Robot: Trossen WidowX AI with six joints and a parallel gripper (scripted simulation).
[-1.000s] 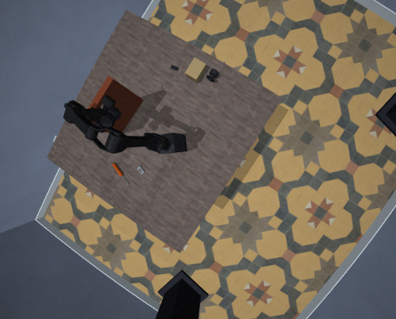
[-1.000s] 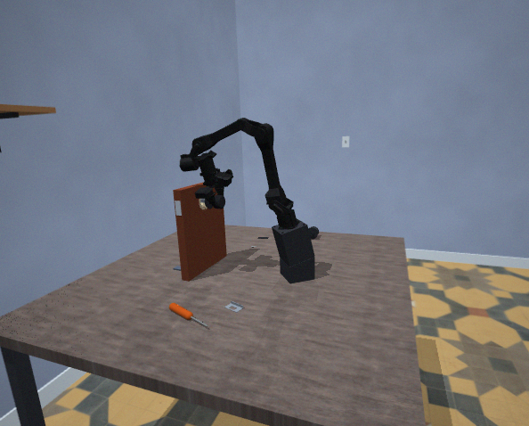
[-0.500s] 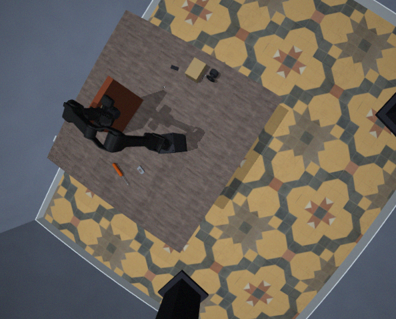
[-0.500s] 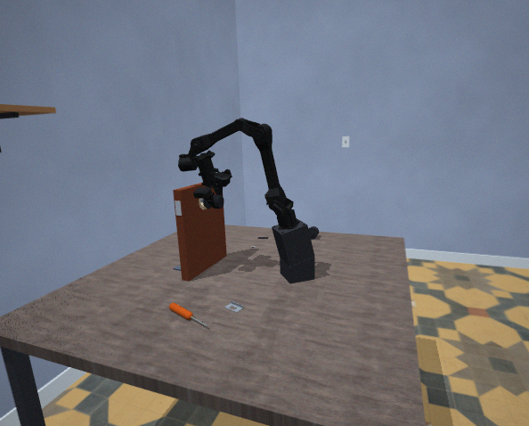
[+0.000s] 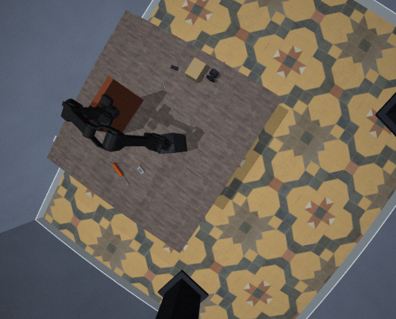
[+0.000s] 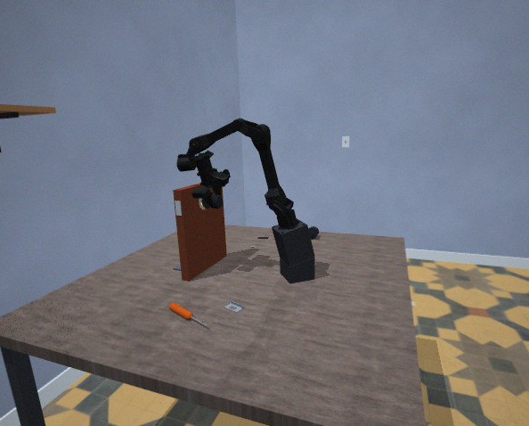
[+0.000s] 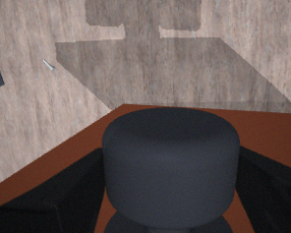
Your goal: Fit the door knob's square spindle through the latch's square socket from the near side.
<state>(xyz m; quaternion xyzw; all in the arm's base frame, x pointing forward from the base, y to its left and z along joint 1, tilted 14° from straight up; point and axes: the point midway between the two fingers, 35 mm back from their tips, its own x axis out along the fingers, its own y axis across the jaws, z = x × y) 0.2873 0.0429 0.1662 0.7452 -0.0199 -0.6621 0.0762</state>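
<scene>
My gripper is now 70 mm short of the grey latch and 30 mm above it. The rest, counted from my hand: small metal plate 250 mm behind, 230 mm to the left, 320 mm below; orange screwdriver 170 mm behind, 360 mm to the left, 310 mm below; white latch plate 50 mm ahead, 150 mm to the left, 30 mm below.
</scene>
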